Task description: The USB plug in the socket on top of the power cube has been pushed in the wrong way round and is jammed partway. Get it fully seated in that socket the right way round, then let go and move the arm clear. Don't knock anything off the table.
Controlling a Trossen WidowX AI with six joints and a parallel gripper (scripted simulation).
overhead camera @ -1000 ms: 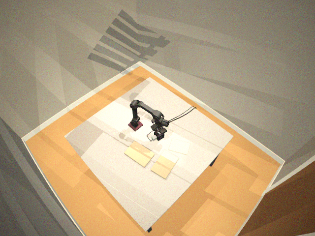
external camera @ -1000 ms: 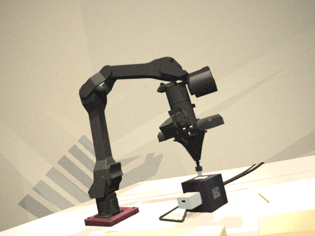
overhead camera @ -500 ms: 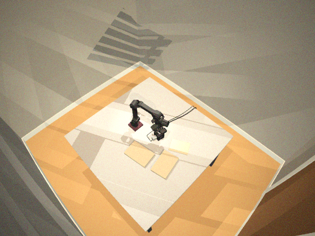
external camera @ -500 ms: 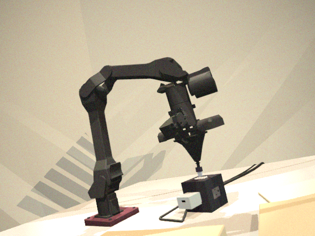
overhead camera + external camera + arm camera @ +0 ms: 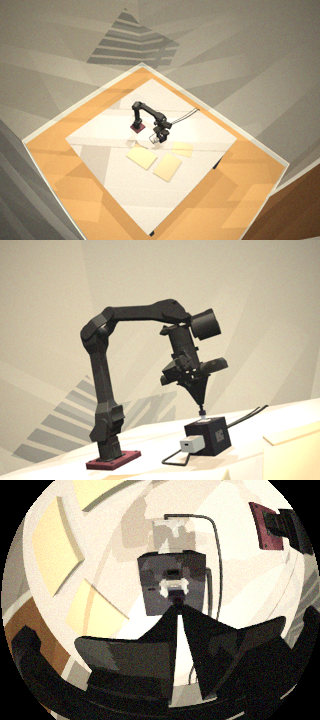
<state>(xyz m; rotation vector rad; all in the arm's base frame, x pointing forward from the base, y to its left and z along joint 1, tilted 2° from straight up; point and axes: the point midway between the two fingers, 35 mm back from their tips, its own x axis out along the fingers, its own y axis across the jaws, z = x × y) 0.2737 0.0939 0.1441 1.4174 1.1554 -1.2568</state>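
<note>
My gripper tip is 2 cm above the black USB plug. From my gripper tip the other things lie so: pale socket plate: 5 cm below; then pale sheet: 23 cm ahead, 11 cm below, 6 cm to the left.
</note>
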